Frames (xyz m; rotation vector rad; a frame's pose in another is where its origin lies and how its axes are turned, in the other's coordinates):
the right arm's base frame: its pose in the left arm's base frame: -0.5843 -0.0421 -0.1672 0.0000 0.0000 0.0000
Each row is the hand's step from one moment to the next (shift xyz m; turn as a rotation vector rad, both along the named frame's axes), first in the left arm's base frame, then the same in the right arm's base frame.
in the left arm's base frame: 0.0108 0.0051 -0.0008 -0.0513 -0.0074 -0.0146
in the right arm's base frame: 0.0108 0.0051 -0.0008 -0.0513 -0.0074 -0.0146
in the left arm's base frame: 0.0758 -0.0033 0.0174 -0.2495 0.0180 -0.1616
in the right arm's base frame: 0.0758 -0.0033 0.0174 -0.2495 0.0180 -0.1616
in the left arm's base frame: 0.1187 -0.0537 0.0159 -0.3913 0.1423 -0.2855
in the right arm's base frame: 0.1187 -0.0537 0.0159 -0.3913 0.1423 -0.2855
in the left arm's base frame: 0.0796 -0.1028 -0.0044 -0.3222 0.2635 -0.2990
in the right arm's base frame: 0.0796 -0.1028 -0.0044 -0.3222 0.2635 -0.2990
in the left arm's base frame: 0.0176 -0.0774 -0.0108 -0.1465 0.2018 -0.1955
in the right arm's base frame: 0.0176 -0.0774 -0.0108 -0.1465 0.2018 -0.1955
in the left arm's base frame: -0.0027 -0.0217 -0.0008 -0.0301 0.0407 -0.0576
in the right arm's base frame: -0.0027 -0.0217 -0.0008 -0.0301 0.0407 -0.0576
